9 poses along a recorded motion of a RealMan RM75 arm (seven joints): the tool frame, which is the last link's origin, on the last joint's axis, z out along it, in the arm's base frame.
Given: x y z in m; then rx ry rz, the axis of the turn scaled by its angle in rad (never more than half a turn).
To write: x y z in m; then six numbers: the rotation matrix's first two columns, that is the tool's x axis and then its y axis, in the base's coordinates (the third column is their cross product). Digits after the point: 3 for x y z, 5 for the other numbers.
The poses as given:
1: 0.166, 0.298, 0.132, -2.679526, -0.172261, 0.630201
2: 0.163, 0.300, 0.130, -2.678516, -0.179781, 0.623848
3: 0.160, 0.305, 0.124, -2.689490, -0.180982, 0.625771
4: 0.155, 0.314, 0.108, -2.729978, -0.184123, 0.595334
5: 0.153, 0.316, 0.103, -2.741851, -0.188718, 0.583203
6: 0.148, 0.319, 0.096, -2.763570, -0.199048, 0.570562
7: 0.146, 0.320, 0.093, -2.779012, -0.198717, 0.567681
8: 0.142, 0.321, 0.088, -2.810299, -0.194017, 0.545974
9: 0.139, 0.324, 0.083, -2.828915, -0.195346, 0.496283
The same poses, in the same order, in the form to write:
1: 0.166, 0.298, 0.132, 0.89185, 0.20246, -0.40448, 0.03144, -0.91982, -0.39109
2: 0.163, 0.300, 0.130, 0.89309, 0.20725, -0.39929, 0.03702, -0.91841, -0.39390
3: 0.160, 0.305, 0.124, 0.89301, 0.20541, -0.40042, 0.04004, -0.92249, -0.38394
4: 0.155, 0.314, 0.108, 0.90381, 0.19569, -0.38057, 0.05333, -0.93389, -0.35356
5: 0.153, 0.316, 0.103, 0.90740, 0.19519, -0.37220, 0.05986, -0.93660, -0.34526
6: 0.148, 0.319, 0.096, 0.91095, 0.19620, -0.36287, 0.07209, -0.94184, -0.32825
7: 0.146, 0.320, 0.093, 0.91248, 0.19226, -0.36112, 0.07493, -0.94630, -0.31448
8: 0.142, 0.321, 0.088, 0.91995, 0.18116, -0.34767, 0.07886, -0.95421, -0.28855
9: 0.139, 0.324, 0.083, 0.93253, 0.17587, -0.31537, 0.08628, -0.95660, -0.27832
